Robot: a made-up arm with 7 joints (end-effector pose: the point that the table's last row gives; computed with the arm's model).
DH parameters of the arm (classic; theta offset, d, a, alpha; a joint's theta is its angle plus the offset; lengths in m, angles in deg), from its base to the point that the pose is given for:
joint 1: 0 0.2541 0 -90
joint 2: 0 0 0 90
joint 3: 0 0.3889 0.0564 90
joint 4: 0 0 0.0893 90
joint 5: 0 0.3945 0 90
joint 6: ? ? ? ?
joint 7: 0 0.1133 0 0
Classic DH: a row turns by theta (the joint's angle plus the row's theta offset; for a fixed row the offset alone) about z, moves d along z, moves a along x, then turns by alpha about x.
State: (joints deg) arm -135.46 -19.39 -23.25 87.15 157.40 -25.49 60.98
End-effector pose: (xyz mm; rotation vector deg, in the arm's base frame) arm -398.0 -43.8 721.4 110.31 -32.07 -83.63
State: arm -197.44 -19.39 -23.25 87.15 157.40 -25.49 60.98
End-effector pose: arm -225.6 330.8 721.4 -93.03 100.46 115.39
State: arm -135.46 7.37 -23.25 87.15 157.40 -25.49 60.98
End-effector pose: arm -524.0 -167.7 529.8 140.46 -27.95 -74.43
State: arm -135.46 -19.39 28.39 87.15 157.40 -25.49 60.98
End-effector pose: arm -99.1 -378.5 729.1 102.02 28.09 -65.25
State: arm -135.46 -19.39 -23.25 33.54 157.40 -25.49 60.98
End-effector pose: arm -276.0 -49.9 325.4 160.63 -31.36 -35.52
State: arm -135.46 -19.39 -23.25 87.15 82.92 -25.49 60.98
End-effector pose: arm -401.9 57.2 840.3 -99.26 -14.01 122.72
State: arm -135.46 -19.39 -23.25 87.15 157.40 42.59 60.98
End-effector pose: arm -424.7 -91.9 872.9 40.11 0.99 -102.87
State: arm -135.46 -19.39 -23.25 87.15 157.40 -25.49 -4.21
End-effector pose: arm -398.0 -43.8 721.4 -129.88 -38.19 114.01
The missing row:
joint 6: 0 0 0.0888 -90
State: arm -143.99 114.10 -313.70 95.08 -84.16 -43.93 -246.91
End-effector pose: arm -66.3 -580.5 -158.5 17.03 102.19 -77.56
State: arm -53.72 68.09 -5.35 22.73 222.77 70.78 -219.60
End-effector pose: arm -3.5 -145.6 -113.4 124.98 -44.73 -16.51
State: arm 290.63 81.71 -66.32 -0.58 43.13 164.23 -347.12
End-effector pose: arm 12.9 -93.7 170.6 81.98 32.17 21.58
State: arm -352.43 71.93 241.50 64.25 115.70 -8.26 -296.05
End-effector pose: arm 154.4 -395.7 635.0 -55.17 -85.10 146.03
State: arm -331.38 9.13 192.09 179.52 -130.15 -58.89 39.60
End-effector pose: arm 131.0 -65.0 1016.3 48.14 30.91 -49.73
